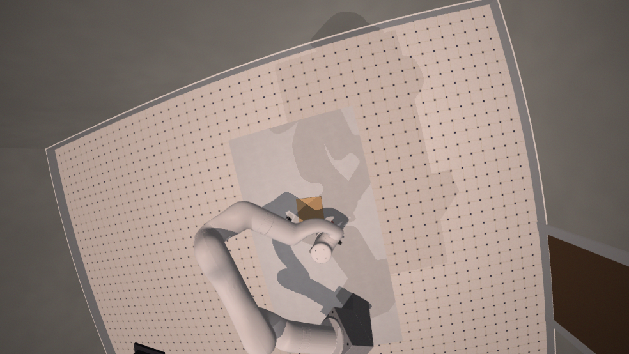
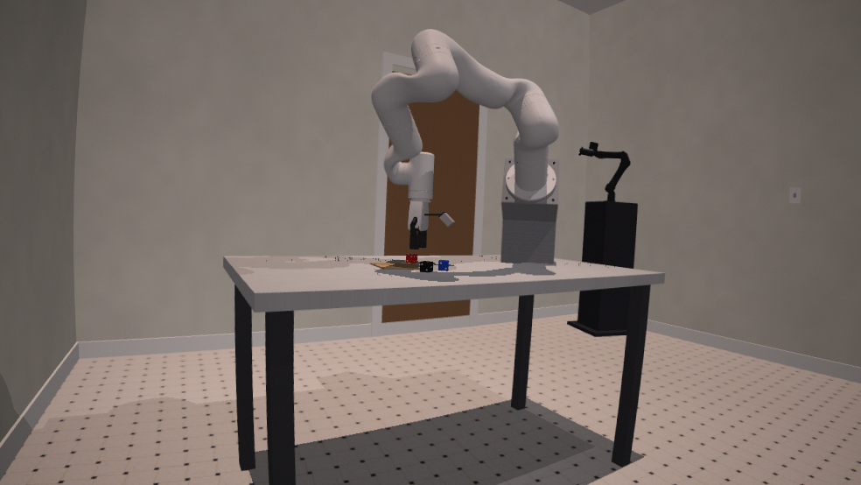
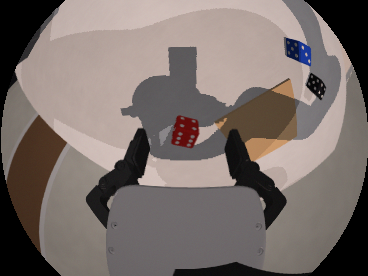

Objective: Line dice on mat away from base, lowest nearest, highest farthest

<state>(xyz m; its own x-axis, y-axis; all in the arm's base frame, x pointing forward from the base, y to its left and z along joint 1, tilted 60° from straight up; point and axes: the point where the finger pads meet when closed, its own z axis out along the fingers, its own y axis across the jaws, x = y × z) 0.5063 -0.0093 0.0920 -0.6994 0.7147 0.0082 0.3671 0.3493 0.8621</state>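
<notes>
My gripper is now 2 cm short of the red die, 1 cm to the left of it and 5 cm above it. Also, from my hand: black die (2 cm ahead, 23 cm to the left, 5 cm below); then blue die (4 cm behind, 18 cm to the left, 5 cm below); then tan mat (8 cm ahead, 11 cm to the left, 6 cm below).
</notes>
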